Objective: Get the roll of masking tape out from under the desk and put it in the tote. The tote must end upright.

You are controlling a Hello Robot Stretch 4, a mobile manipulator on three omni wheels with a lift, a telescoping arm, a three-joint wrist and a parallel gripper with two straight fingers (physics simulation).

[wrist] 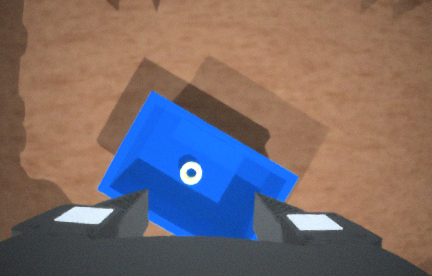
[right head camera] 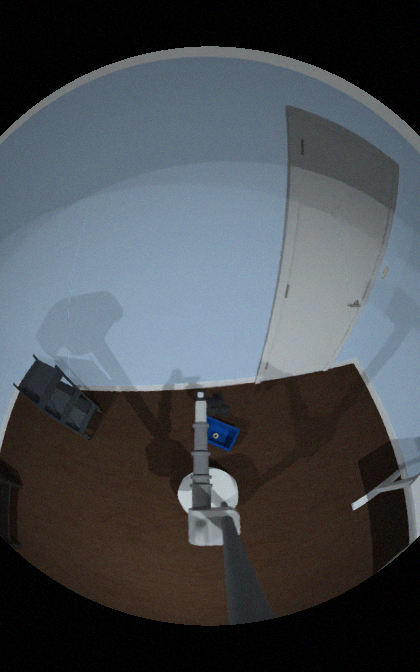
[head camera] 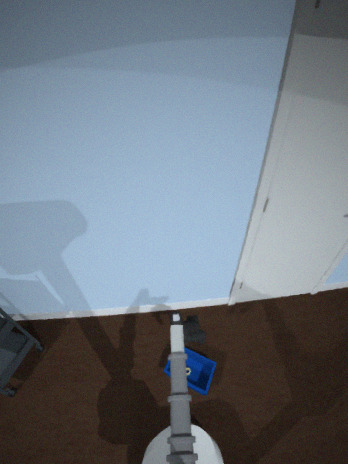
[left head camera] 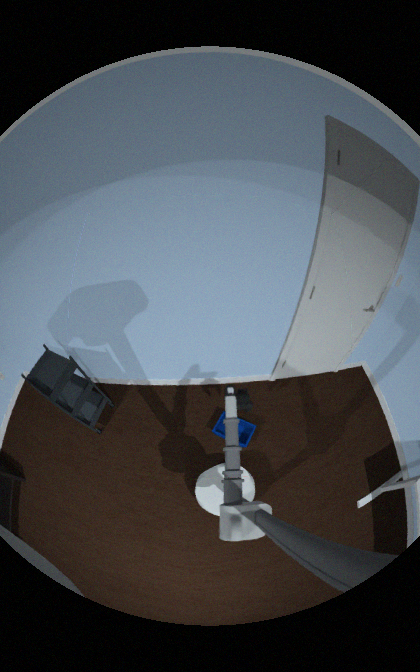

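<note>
The blue tote (head camera: 210, 379) (left head camera: 251, 437) (right head camera: 234, 440) (wrist: 128, 140) stands upright on the floor in front of the robot's base. The roll of masking tape (head camera: 188, 371) (right head camera: 215, 435) (wrist: 191, 173), a small pale ring, lies inside the tote, flat on its bottom. The arm hides part of the tote in the head views, and the tape does not show in the left head view. My gripper (head camera: 194, 329) (left head camera: 244, 400) (right head camera: 218, 404) (wrist: 201, 209) is open and empty. It is above the tote, apart from the tape, with its fingers at the lower edge of the wrist view.
A grey cart (head camera: 19, 362) (left head camera: 65, 387) (right head camera: 57, 400) stands at the left by the wall. A white door (head camera: 282, 215) (left head camera: 350, 260) (right head camera: 325, 260) is at the right of the far wall. A white bar (left head camera: 377, 492) (right head camera: 372, 495) juts in at the far right. Shadows cross the floor.
</note>
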